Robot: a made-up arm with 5 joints. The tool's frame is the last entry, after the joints.
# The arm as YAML. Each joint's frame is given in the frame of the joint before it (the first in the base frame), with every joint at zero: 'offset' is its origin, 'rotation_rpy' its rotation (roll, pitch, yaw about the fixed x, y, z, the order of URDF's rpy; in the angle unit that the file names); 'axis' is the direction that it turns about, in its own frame. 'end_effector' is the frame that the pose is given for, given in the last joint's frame.
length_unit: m
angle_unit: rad
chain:
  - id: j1
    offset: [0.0, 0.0, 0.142]
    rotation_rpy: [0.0, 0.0, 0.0]
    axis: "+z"
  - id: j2
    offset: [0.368, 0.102, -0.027]
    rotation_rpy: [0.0, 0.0, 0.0]
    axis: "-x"
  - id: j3
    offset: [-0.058, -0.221, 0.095]
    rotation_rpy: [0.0, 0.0, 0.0]
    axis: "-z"
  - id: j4
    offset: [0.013, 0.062, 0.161]
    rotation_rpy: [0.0, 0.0, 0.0]
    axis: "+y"
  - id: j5
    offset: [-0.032, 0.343, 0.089]
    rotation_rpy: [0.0, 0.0, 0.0]
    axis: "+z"
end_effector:
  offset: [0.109, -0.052, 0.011]
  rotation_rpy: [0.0, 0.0, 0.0]
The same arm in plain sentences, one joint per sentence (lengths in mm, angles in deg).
The arm has five revolute joints in a row. What follows holds with every joint at zero, and every direction is one of the base frame's.
Joint 1 lies 142 mm along +z from the base frame's origin and turns about +z.
Joint 2 lies 368 mm along +x and 102 mm along +y and 27 mm along -z from joint 1 and turns about -x.
Joint 3 lies 58 mm along -x and 221 mm along -y and 95 mm along +z from joint 2 and turns about -z.
Joint 4 lies 13 mm along +x and 62 mm along +y and 161 mm along +z from joint 3 and turns about +y.
Joint 5 lies 32 mm along -x and 343 mm along +y and 89 mm along +z from joint 4 and turns about +z.
The tool frame, which is the frame that the pose is given for, lies 109 mm along +x and 52 mm along -y and 11 mm along +z from joint 5; its axes are parallel to the base frame's.

